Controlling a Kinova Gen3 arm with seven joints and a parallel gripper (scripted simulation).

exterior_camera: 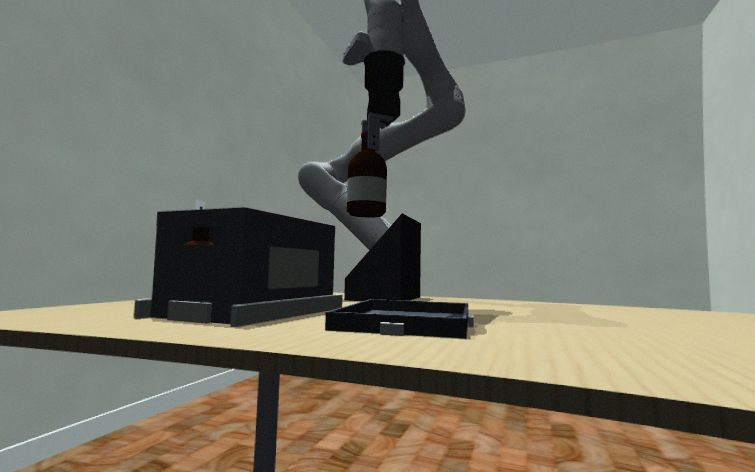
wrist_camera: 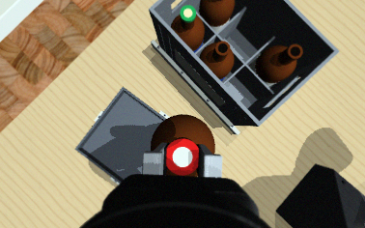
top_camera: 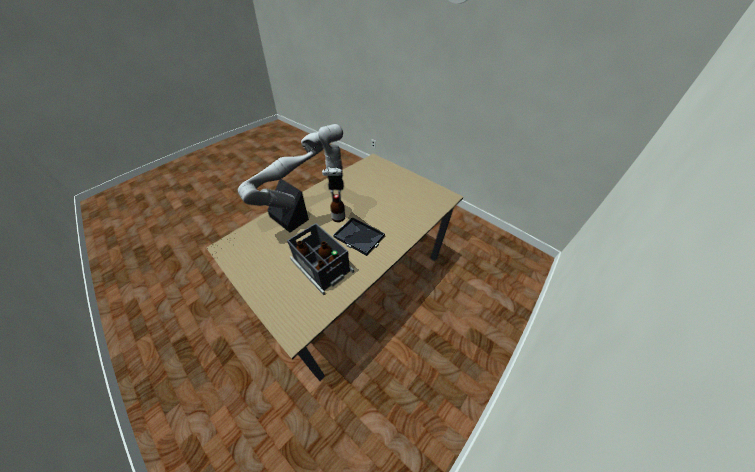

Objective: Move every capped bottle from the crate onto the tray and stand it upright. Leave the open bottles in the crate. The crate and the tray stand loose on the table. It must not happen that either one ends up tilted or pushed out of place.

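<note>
Now: the black tray 310 mm below my hand, 90 mm to the left of it and 60 mm ahead of it. The rest, counted from my hand: green-capped bottle (240 mm below, 180 mm to the right, 140 mm ahead); dark crate (240 mm below, 210 mm to the right, 40 mm ahead).
</note>
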